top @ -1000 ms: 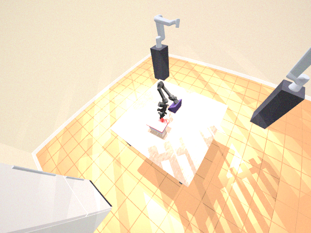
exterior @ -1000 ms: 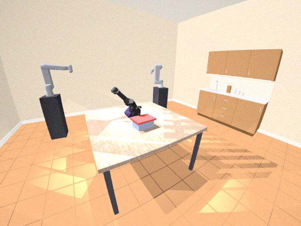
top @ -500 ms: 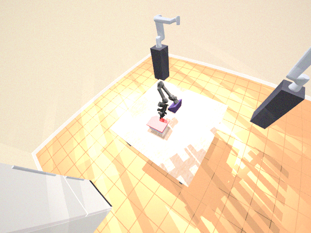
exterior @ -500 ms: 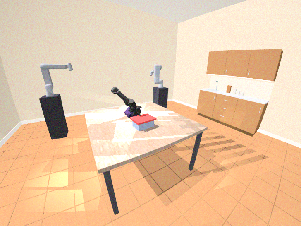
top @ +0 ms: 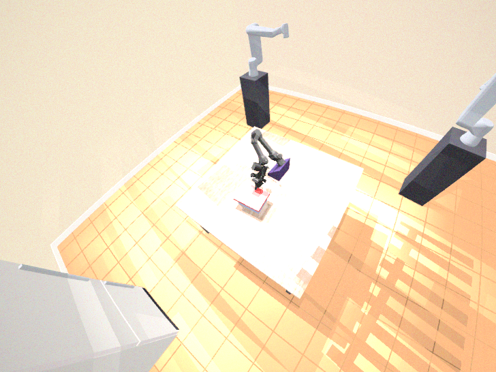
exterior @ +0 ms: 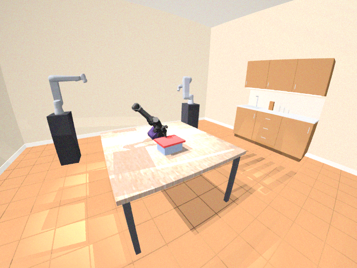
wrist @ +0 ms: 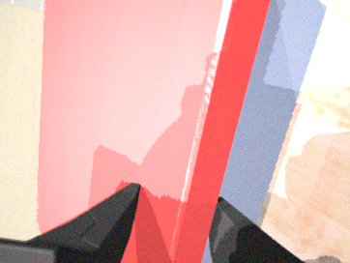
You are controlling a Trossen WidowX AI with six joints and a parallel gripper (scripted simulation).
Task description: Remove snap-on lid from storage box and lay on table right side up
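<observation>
Right now the red lid is 80 mm ahead of my gripper tip, 10 mm to the left of it and 10 mm above it. From my gripper tip the other things lie so: pale blue storage box: 80 mm ahead, 50 mm below, 10 mm to the left.
</observation>
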